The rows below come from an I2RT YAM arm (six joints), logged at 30 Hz.
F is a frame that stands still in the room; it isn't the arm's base.
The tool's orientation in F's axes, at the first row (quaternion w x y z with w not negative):
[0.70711 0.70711 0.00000 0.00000]
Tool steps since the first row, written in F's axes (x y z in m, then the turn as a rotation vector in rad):
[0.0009 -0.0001 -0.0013 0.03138 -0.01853 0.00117]
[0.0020 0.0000 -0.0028 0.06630 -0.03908 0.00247]
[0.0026 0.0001 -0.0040 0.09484 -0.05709 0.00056]
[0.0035 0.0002 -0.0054 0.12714 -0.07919 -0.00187]
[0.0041 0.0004 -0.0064 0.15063 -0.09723 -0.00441]
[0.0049 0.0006 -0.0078 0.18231 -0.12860 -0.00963]
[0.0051 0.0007 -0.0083 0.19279 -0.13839 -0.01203]
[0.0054 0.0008 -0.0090 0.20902 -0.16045 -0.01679]
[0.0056 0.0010 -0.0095 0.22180 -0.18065 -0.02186]
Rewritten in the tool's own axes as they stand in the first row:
[0.0009 -0.0013 0.0001 0.03138 0.00117 0.01853]
[0.0020 -0.0028 0.0000 0.06630 0.00247 0.03908]
[0.0026 -0.0040 -0.0001 0.09484 0.00056 0.05709]
[0.0035 -0.0054 -0.0002 0.12714 -0.00187 0.07919]
[0.0041 -0.0064 -0.0004 0.15063 -0.00441 0.09723]
[0.0049 -0.0078 -0.0006 0.18231 -0.00963 0.12860]
[0.0051 -0.0083 -0.0007 0.19279 -0.01203 0.13839]
[0.0054 -0.0090 -0.0008 0.20902 -0.01679 0.16045]
[0.0056 -0.0095 -0.0010 0.22180 -0.02186 0.18065]

